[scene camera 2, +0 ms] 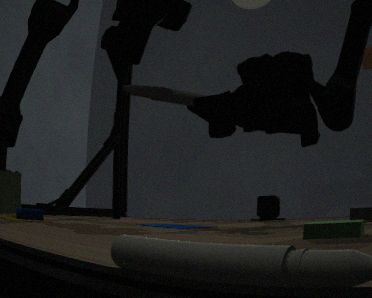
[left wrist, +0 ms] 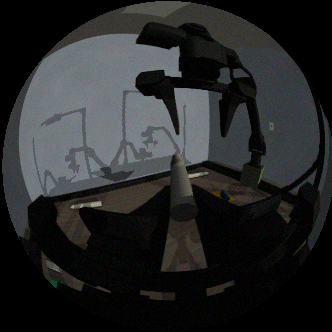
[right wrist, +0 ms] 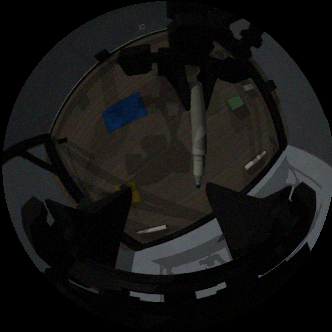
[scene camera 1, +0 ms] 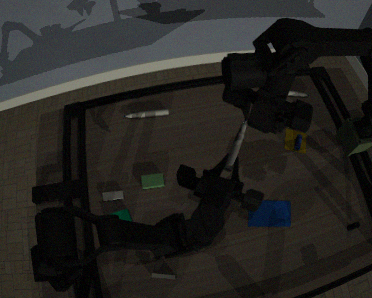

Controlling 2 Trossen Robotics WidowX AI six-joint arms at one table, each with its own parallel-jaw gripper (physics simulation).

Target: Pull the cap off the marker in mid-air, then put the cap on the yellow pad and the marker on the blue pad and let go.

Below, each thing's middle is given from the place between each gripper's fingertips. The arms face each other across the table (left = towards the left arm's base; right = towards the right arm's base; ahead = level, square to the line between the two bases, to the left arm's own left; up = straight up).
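The light green block (scene camera 2: pixel 328 229) is 160 mm below my left hand, 80 mm ahead of it and 180 mm to the left of it. As for the blue pad (scene camera 1: pixel 270 213), my left hand is 170 mm above it, 140 mm past it and 80 mm to the left of it. Going by its middle, the light green block is nearer to my left hand than to my right hand.
Counted from my right hand, the light green block is 50 mm ahead, 260 mm to the left and 200 mm below. The blue pad is 170 mm behind my right hand, 10 mm to the left of it and 210 mm below it.
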